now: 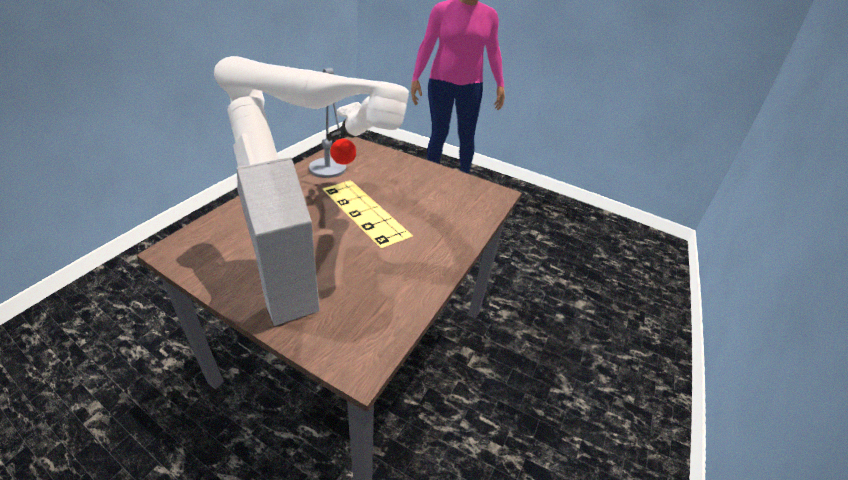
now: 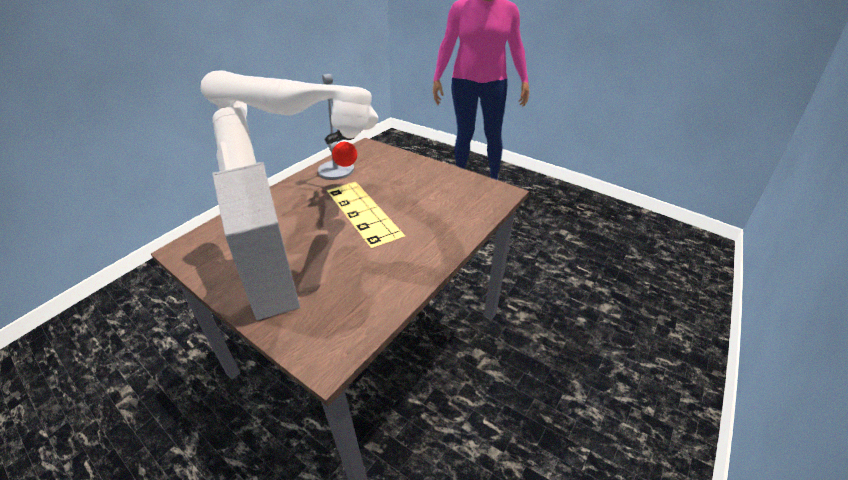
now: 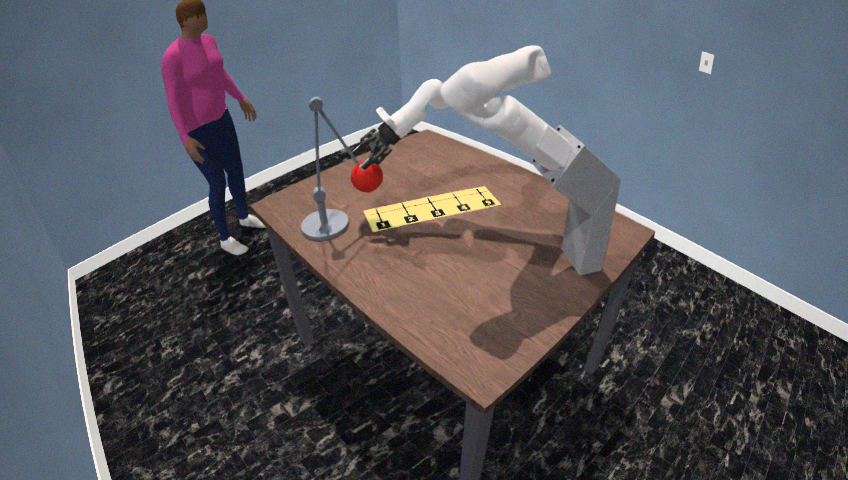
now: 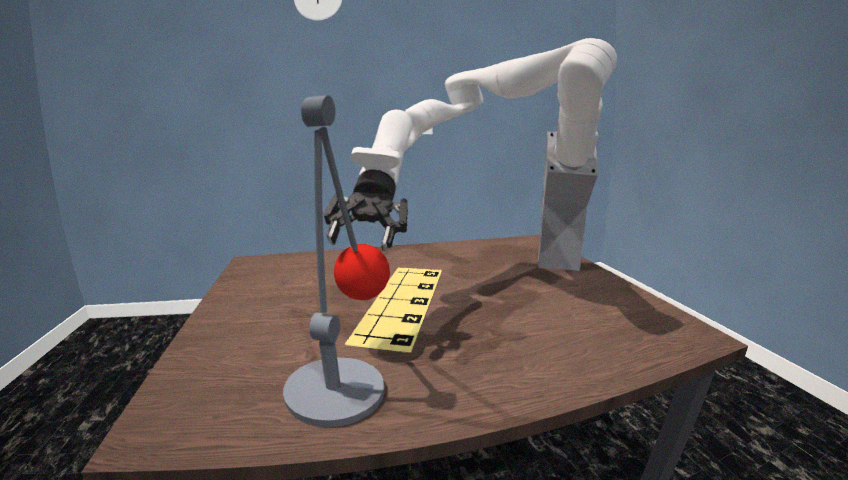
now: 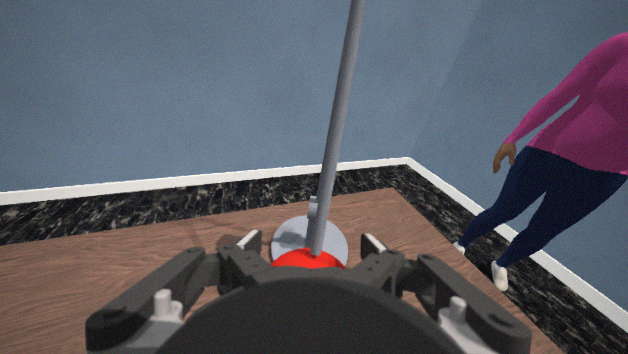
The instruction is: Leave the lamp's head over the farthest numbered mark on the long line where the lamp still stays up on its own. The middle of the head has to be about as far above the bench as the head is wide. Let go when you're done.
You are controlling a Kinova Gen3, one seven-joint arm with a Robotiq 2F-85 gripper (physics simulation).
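Frame: origin at the arm's base, x ahead, y left, z up, level; millimetres.
Seen in the pictures: gripper, fingertip midpoint: (image 1: pixel 339 135) (image 2: pixel 339 138) (image 3: pixel 356 161) (image 4: pixel 357 244) (image 5: pixel 311 243); arm's base, link origin: (image 1: pixel 263 173) (image 2: pixel 241 178) (image 3: pixel 556 153) (image 4: pixel 572 152).
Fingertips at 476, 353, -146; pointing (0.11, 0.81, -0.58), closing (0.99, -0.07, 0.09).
Offsets run from my fingertips to a thing's top centre, as dx, dy, dz. "pt": to the spot under its first point. Level surfaces: height alone.
The lamp's red ball head {pt -25, -63, -36} (image 1: pixel 343 151) (image 2: pixel 344 154) (image 3: pixel 366 177) (image 4: pixel 361 272) (image 5: pixel 309 257) hangs well above the bench on a thin grey two-part arm, near the mark 1 end of the strip. The lamp's round grey base {pt -13, +115, -193} (image 1: pixel 321 169) (image 3: pixel 333 224) (image 4: pixel 303 398) stands flat and upright on the bench. The yellow strip (image 3: pixel 420 215) (image 4: pixel 389 333) carries a long line with marks 1 to 5; mark 5 is farthest from the base. My gripper (image 3: pixel 373 161) (image 4: pixel 359 242) (image 5: pixel 311 243) is open and empty, tilted down at the head's upper part. Whether the fingers touch the head is unclear.
The arm's grey pedestal (image 1: pixel 285 267) (image 2: pixel 261 261) (image 3: pixel 586 226) (image 4: pixel 560 220) stands on the wooden bench {dz -207} (image 3: pixel 428 297) (image 4: pixel 535 368) beyond the mark 5 end. A person in a pink top (image 1: pixel 461 44) (image 3: pixel 196 83) stands off the bench near the lamp's end.
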